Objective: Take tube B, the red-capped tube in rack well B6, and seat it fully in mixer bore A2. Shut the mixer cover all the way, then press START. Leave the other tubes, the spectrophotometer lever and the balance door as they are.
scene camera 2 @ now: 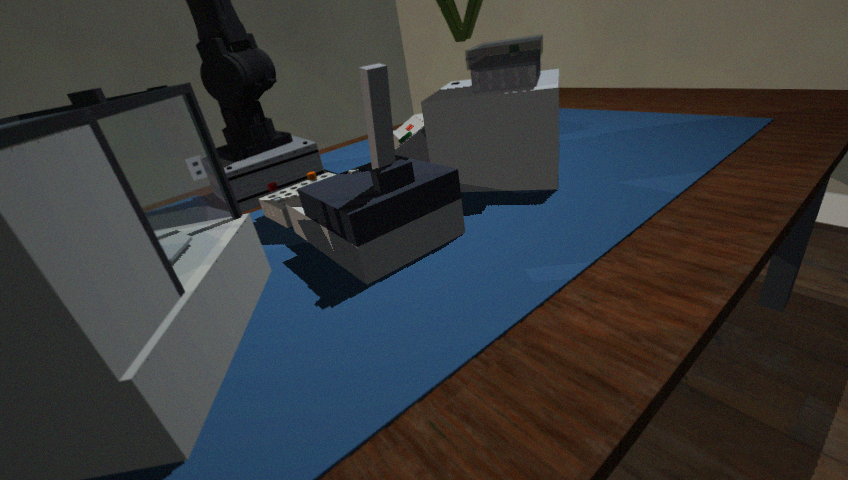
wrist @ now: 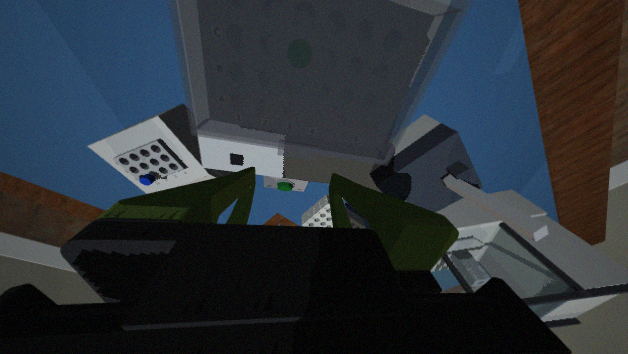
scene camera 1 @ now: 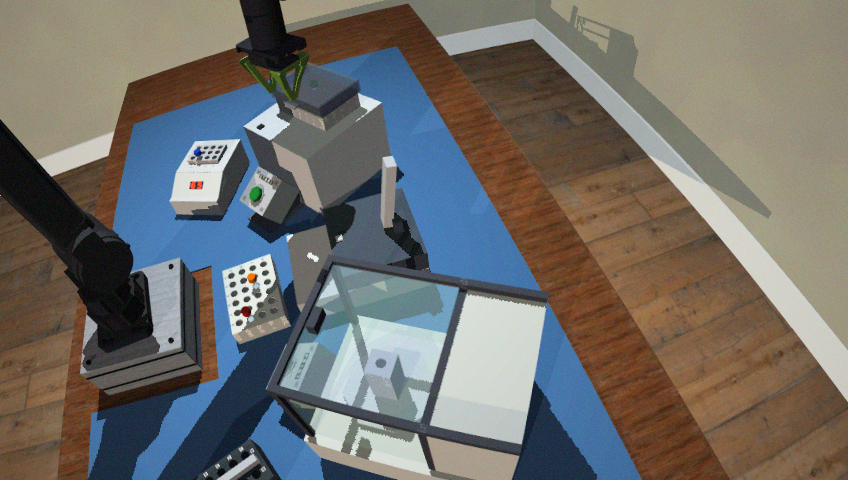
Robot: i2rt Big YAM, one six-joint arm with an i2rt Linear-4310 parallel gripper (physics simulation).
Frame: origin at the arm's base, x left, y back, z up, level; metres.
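Seen in the pictures: gripper, fingertip midpoint: point(scene camera 2: 463, 40) point(wrist: 294, 178) point(scene camera 1: 283, 95); arm's base at its link origin: point(scene camera 2: 255, 149) point(scene camera 1: 126, 313).
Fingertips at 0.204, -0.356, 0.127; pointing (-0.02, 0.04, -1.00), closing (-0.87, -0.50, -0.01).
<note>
Offsets run from my fingertips to a thing's top centre, as dx, dy, dz. "pt": to the spot under its first point.
The red-capped tube {-0.272, +0.171, -0.146} point(scene camera 1: 245, 311) point(scene camera 2: 272, 186) stands in the white rack {-0.225, +0.159, -0.170} point(scene camera 1: 261, 330) point(scene camera 2: 274, 211); its body is mostly hidden. The grey-white mixer {-0.002, +0.001, -0.010} point(scene camera 1: 351, 154) point(scene camera 2: 493, 136) has its smoky see-through cover {+0.024, -0.051, -0.010} point(scene camera 1: 333, 96) point(scene camera 2: 499, 53) point(wrist: 260, 95) lying over its bore block; I cannot tell whether it is fully down. A green cap shows dimly under it, and bore A2 cannot be made out. My gripper point(scene camera 1: 283, 93) point(wrist: 294, 178) is partly open and empty, high near the mixer's front edge, beside the cover. The green START button {-0.052, +0.101, -0.126} point(scene camera 1: 255, 193) point(wrist: 285, 186) is on a small sloped box.
An orange-capped tube {-0.216, +0.149, -0.146} point(scene camera 1: 252, 277) point(scene camera 2: 311, 176) shares the rack. A blue-capped tube {+0.113, +0.189, -0.113} point(scene camera 1: 197, 152) point(wrist: 146, 179) stands in a white block heater {+0.098, +0.188, -0.130} point(scene camera 1: 183, 196). The spectrophotometer's pale lever {-0.249, -0.081, +0.000} point(scene camera 1: 387, 190) point(scene camera 2: 377, 113) stands upright. The glass-sided balance {pt -0.550, -0.069, +0.004} point(scene camera 1: 487, 350) is at the front. A dark strip rack {pt -0.502, +0.214, -0.164} point(scene camera 1: 261, 469) is at the bottom edge.
</note>
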